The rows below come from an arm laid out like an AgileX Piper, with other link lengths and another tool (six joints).
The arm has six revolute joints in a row. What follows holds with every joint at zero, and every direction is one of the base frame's.
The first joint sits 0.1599 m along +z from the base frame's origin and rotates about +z.
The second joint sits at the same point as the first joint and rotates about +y.
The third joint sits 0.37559 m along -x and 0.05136 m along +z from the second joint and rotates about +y.
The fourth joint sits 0.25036 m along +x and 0.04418 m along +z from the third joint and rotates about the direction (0.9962, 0, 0.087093).
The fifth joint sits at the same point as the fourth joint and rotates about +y.
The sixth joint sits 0.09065 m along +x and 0.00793 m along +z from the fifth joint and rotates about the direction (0.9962, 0, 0.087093).
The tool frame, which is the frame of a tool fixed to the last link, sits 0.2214 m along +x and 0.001 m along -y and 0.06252 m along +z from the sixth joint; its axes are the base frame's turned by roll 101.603, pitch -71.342 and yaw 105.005 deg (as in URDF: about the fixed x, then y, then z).
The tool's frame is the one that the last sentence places.
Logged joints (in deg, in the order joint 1, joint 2, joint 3, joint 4, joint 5, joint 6), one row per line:
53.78, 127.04, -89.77, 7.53, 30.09, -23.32
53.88, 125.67, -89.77, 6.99, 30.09, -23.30
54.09, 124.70, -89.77, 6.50, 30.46, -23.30
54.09, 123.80, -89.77, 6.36, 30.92, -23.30
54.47, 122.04, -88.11, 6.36, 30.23, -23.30
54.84, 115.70, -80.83, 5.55, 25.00, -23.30
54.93, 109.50, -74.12, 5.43, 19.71, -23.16
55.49, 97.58, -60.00, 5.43, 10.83, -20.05
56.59, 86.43, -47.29, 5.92, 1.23, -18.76
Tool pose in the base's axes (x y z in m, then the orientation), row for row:
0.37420, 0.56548, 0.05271, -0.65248, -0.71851, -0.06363, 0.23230
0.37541, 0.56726, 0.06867, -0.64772, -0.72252, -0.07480, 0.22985
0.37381, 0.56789, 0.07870, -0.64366, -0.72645, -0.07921, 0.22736
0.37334, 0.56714, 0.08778, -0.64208, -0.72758, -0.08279, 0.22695
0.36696, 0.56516, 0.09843, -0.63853, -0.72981, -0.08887, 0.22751
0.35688, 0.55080, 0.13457, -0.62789, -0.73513, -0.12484, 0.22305
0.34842, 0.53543, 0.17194, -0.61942, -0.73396, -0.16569, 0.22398
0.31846, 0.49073, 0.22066, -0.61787, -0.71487, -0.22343, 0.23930
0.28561, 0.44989, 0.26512, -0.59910, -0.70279, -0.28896, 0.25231
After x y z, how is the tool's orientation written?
As a quaternion, x y z w.
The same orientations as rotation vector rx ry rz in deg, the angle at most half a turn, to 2 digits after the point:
-102.73, -113.12, -10.02
-102.11, -113.90, -11.79
-101.60, -114.67, -12.50
-101.37, -114.87, -13.07
-100.78, -115.19, -14.03
-99.34, -116.30, -19.75
-97.95, -116.06, -26.20
-96.92, -112.14, -35.05
-93.35, -109.50, -45.02

